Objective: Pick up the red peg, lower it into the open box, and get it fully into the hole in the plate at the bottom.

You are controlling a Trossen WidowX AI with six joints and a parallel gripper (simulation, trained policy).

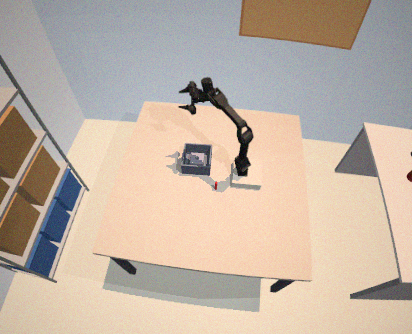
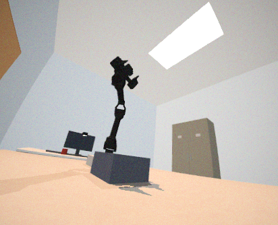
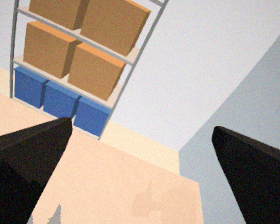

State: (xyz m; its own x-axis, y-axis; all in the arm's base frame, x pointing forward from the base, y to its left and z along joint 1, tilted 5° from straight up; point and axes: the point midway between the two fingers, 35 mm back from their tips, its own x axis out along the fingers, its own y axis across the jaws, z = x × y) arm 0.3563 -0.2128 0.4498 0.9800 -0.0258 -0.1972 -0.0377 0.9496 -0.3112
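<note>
Now: gripper tip 46 cm above the red peg, 28 cm to the right of it and 24 cm past it. From my gripper tip the other things lie so: dark blue box 47 cm below, 10 cm behind, 9 cm to the left; pale plate 45 cm below, 10 cm behind, 9 cm to the left.
</note>
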